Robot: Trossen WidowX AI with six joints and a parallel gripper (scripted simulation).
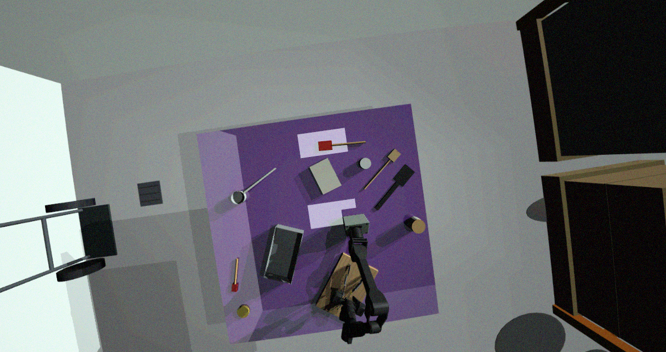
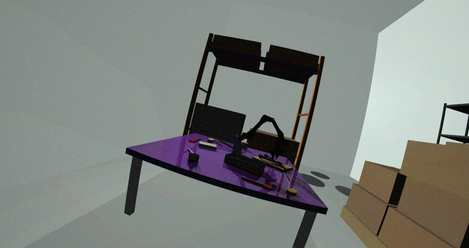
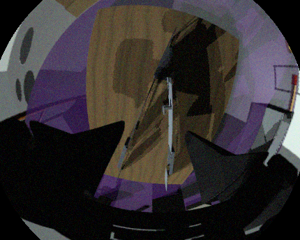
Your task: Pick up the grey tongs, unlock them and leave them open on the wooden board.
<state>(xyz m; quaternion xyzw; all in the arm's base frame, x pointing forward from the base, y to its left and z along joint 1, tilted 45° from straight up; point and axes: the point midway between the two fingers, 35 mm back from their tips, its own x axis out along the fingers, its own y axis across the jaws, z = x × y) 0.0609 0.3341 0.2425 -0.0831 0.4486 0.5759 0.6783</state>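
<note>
Right now the yellow lock piece is 20 mm behind my gripper tip, 10 mm to the left of it and 10 mm above it. Round my gripper tip: tan-topped cylinder (440 mm behind, 370 mm to the right, 10 mm below); then wooden board (40 mm below, 10 mm to the right); then dark roasting tin (350 mm ahead, 260 mm to the right, 20 mm below).
</note>
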